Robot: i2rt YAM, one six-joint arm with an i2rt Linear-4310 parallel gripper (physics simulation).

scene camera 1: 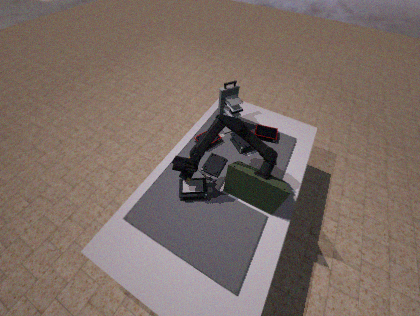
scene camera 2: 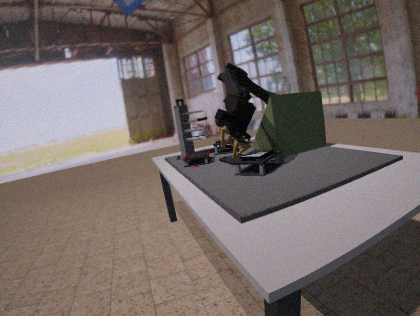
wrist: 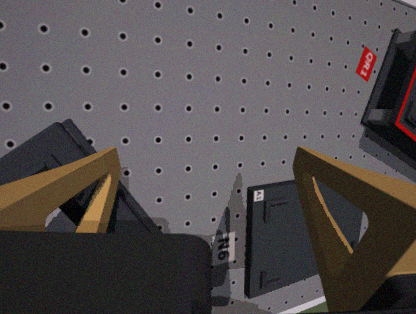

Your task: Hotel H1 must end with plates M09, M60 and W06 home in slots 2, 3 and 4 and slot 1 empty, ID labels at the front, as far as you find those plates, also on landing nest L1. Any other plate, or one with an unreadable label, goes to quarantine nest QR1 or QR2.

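Places are measured from the arm's base along level axes (x ahead, y left, z up), in metres.
Pixels of known places: gripper, fingertip midpoint: (scene camera 2: 228, 152) (wrist: 206, 156); arm's base, link origin: (scene camera 1: 263, 175) (scene camera 2: 289, 118).
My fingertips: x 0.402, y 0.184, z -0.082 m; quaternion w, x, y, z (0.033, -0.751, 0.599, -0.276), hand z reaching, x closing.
Note:
For each thing: its top centre in the pictures, then the offset to it from my fingertips. "spot": a spot on its surface instead. Level surfaces: height alone.
- dark raised nest, top centre: (scene camera 2: 257, 155) (scene camera 1: 192, 186) dx -0.092, dy +0.069, dz -0.019 m
- light plate with a dark edge, top centre: (scene camera 2: 257, 152) (scene camera 1: 192, 185) dx -0.093, dy +0.070, dz -0.010 m
- Quarantine nest QR1, surface spot: (wrist: 381, 77) spot: dx +0.095, dy -0.236, dz -0.069 m
- red-rimmed nest, top centre: (scene camera 1: 266, 131) dx -0.242, dy -0.636, dz -0.028 m
- dark tray marked A1, top centre: (wrist: 318, 234) (scene camera 2: 237, 156) (scene camera 1: 214, 163) dx -0.085, dy -0.166, dz -0.056 m
- N6 label, surface spot: (wrist: 225, 247) spot: dx -0.100, dy -0.064, dz -0.074 m
- dark nest, top centre: (scene camera 2: 228, 138) (scene camera 1: 243, 136) dx -0.139, dy -0.446, dz +0.002 m
- grey mat, surface height: dz -0.074 m
- white table, surface height: dz -0.088 m
The hotel (scene camera 1: 223, 102) (scene camera 2: 185, 132) stands upright at the far end, with several light and dark layers on its side; slot labels and plate IDs are unreadable. My gripper (scene camera 1: 188, 178) (scene camera 2: 232, 145) (wrist: 206, 156) is open and empty, low over the mat beside a dark raised nest (scene camera 2: 262, 167) that bears a light plate with a dark edge (scene camera 1: 193, 186) (scene camera 2: 257, 154). That plate's ID does not show. Quarantine nest QR1 (wrist: 381, 77), with a red rim, is at the right of the wrist view. Another red-rimmed nest (scene camera 1: 267, 132) stands at the far right.
A dark tray marked A1 (wrist: 280, 235) (scene camera 1: 215, 164) lies beside the N6 label (wrist: 225, 247). A dark nest (scene camera 1: 242, 143) stands farther back. The green block (scene camera 1: 256, 189) (scene camera 2: 300, 122) stands beside the arm's base. The grey mat (scene camera 1: 200, 245) lies on the white table (scene camera 1: 120, 260).

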